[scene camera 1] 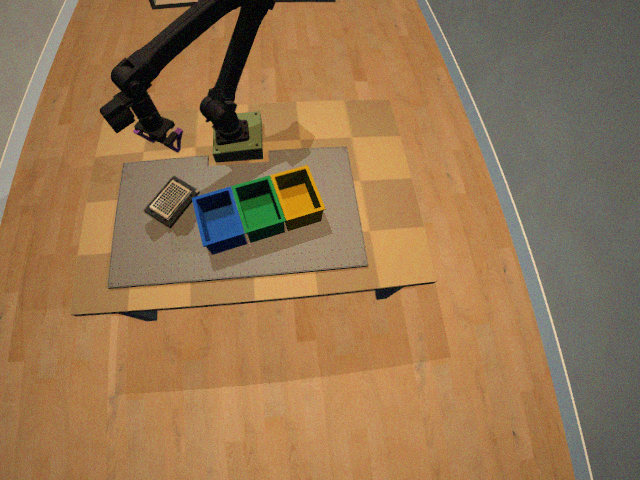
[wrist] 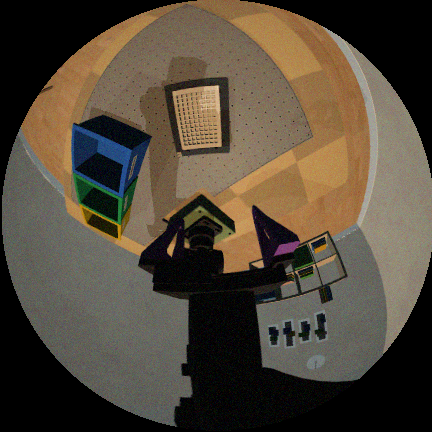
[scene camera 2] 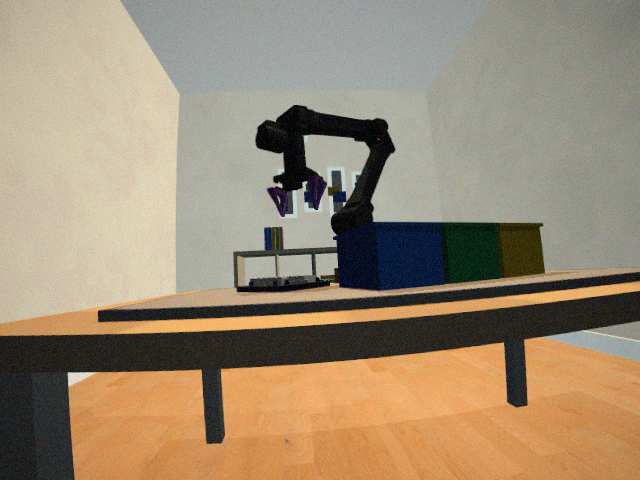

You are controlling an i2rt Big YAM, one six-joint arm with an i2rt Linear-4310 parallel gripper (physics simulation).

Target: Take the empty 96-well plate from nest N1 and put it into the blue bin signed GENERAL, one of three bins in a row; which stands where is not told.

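Places are measured from the arm's base along level axes (x back, y right, z up), in centimetres.
Pixels of known places: gripper, between the fingertips: (scene camera 1: pixel 166 146) (wrist: pixel 216 213) (scene camera 2: pixel 298 213); arm's base, origin of its link: (scene camera 1: pixel 232 133) (wrist: pixel 201 229).
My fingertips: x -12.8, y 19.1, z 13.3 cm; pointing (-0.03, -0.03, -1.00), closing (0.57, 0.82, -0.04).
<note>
For each thing: its middle in the pictures, then the offset to it from my fingertips. Level surfaces: height alone.
- pale 96-well plate, middle of its body: (scene camera 2: pixel 285 280) (wrist: pixel 197 117) (scene camera 1: pixel 170 199) dx -9.7, dy +4.2, dz -16.1 cm
- dark nest, middle of its body: (scene camera 2: pixel 285 283) (wrist: pixel 198 117) (scene camera 1: pixel 171 200) dx -9.7, dy +4.2, dz -16.9 cm
- mat, height of its surface: dz -17.9 cm
The pale 96-well plate (scene camera 1: pixel 172 199) (scene camera 2: pixel 302 279) (wrist: pixel 200 117) sits in a dark nest (scene camera 1: pixel 168 223) (scene camera 2: pixel 284 288) (wrist: pixel 225 115), which stands turned at an angle on the grey mat. The blue bin (scene camera 1: pixel 222 219) (scene camera 2: pixel 408 255) (wrist: pixel 86 145) is at the end of the row nearest the nest. A pale sign on its side shows in the wrist view, too small to read. My gripper (scene camera 1: pixel 166 145) (scene camera 2: pixel 299 211) (wrist: pixel 216 213) is open and empty. It hangs high above the table, behind the nest on the arm's base side, pointing down and apart from the plate.
The green bin (scene camera 1: pixel 260 206) (scene camera 2: pixel 471 253) (wrist: pixel 100 200) adjoins the blue one, and the yellow bin (scene camera 1: pixel 298 198) (scene camera 2: pixel 521 250) is at the far end. The arm's green base (scene camera 1: pixel 253 147) stands behind the bins, at the back of the mat (scene camera 1: pixel 310 253).
</note>
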